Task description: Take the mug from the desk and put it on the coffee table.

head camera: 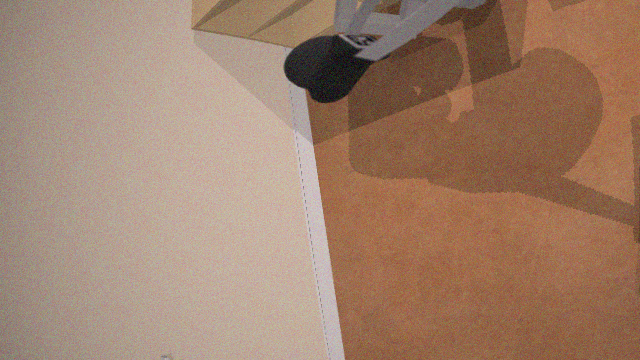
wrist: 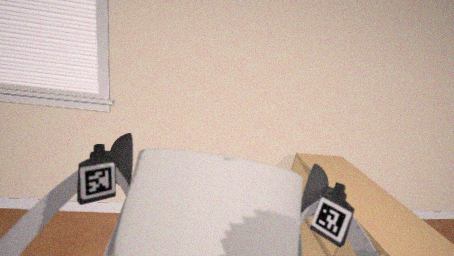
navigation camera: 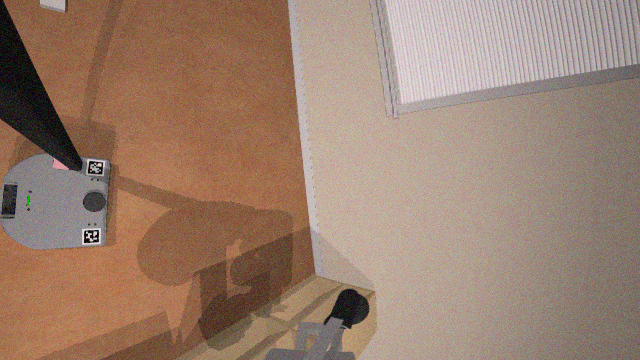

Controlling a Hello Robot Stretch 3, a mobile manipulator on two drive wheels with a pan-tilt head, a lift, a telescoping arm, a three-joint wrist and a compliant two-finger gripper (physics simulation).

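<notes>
A white mug fills the lower middle of the wrist view, between the two dark fingertips. My gripper is shut on it, with a finger pad at each side. The gripper also shows at the top of the head view and at the bottom of the navigation view, where the mug cannot be made out. No desk or coffee table can be recognised in these views.
A light wooden shelf unit stands against the wall, close to the gripper. A window is in that wall. My base stands on the brown floor. A small white object lies at the top left.
</notes>
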